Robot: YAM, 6 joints.
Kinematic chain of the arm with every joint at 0, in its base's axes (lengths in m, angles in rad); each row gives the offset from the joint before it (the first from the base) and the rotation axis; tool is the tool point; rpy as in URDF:
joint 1: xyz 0 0 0.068 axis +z
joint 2: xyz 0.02 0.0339 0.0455 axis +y
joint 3: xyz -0.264 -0.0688 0 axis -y
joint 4: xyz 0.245 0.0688 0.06 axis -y
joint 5: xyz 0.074 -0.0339 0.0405 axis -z
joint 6: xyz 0.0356 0 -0.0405 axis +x
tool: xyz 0 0 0 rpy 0 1.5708 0
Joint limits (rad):
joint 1: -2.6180..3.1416
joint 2: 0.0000..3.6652
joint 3: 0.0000..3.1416
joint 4: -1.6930..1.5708
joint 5: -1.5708..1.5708
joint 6: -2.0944..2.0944
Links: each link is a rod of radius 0.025 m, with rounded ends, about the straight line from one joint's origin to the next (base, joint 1, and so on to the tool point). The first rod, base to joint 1, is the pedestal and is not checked.
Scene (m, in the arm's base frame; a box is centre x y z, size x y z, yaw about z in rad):
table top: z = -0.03
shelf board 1: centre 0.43 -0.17 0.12 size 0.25 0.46 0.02 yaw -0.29
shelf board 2: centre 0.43 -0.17 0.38 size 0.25 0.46 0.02 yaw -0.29
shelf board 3: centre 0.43 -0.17 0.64 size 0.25 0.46 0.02 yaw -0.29
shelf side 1: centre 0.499 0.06 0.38 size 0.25 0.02 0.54 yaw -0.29
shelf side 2: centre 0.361 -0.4 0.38 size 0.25 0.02 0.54 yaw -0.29
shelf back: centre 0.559 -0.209 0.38 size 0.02 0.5 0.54 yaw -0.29
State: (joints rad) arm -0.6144 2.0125 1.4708 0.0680 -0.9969 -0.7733
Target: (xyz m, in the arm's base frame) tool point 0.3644 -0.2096 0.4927
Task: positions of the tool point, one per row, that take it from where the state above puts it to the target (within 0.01 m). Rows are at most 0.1 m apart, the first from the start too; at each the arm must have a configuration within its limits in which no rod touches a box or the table.
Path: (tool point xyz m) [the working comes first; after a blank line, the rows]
Joints at the target: -0.5893 1.8599 1.9972 0.2174 -0.9182 -0.7733
Straight joint move there: touches shelf board 2.

1: 0.3236 -0.2305 0.2466
2: 0.2584 -0.2107 0.2467
3: 0.1985 -0.1816 0.2346
4: 0.2181 -0.1931 0.3176
5: 0.2222 -0.1867 0.4058
6: 0.2087 -0.1631 0.4927
7: 0.2834 -0.1931 0.5038
8: 0.3644 -0.2096 0.4927

